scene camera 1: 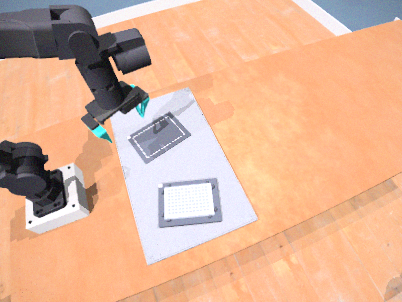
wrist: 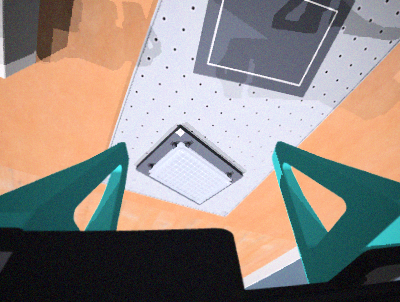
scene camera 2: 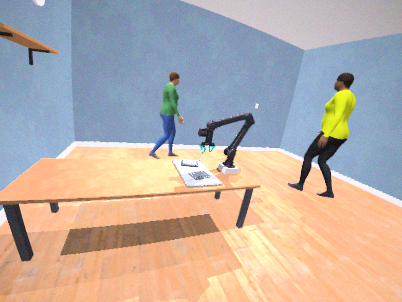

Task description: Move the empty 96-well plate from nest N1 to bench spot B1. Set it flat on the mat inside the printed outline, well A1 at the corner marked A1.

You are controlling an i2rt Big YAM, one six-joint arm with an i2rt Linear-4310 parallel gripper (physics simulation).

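Places are measured from the arm's base along level axes (x ahead, y left, z up), in centimetres.
Where they show: gripper, between the fingertips: (scene camera 1: 126,128) (wrist: 202,149) (scene camera 2: 206,153); arm's base, origin of its link: (scene camera 1: 50,193) (scene camera 2: 228,165).
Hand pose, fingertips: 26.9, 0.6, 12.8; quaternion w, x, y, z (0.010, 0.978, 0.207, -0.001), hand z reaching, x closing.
Observation:
Each offset is from my fingertips to the top centre of the thing, as dx, dy, dz. "spot": to the spot under its first point. Level surfaces: height alone.
The white 96-well plate {+7.5, -17.0, -14.8} (scene camera 1: 189,201) (scene camera 2: 189,162) (wrist: 192,172) sits flat in the dark grey nest N1 {spot: -0.8, -18.9, -16.2} (scene camera 1: 161,220) (wrist: 145,165), which has a white mark at one corner. The dark grey mat of spot B1 {spot: +1.0, +1.2, -17.1} (scene camera 1: 146,158) (wrist: 202,67) bears a thin white printed outline; a small white mark shows at its left corner in scene camera 1. My gripper (scene camera 1: 127,129) (scene camera 2: 207,149) (wrist: 202,149) is open and empty, with teal fingers. It hangs high above the board, near its left edge and beside B1 in scene camera 1. Arm shadows fall across B1.
Nest and mat lie on a light grey perforated board (scene camera 1: 200,255) (scene camera 2: 185,176) (wrist: 150,100) on the wooden table {dz -18.7} (scene camera 1: 310,125) (scene camera 2: 100,175). The arm's white base (scene camera 1: 75,202) (scene camera 2: 228,169) stands beside the board. Two people (scene camera 2: 170,102) (scene camera 2: 337,117) stand beyond the table.

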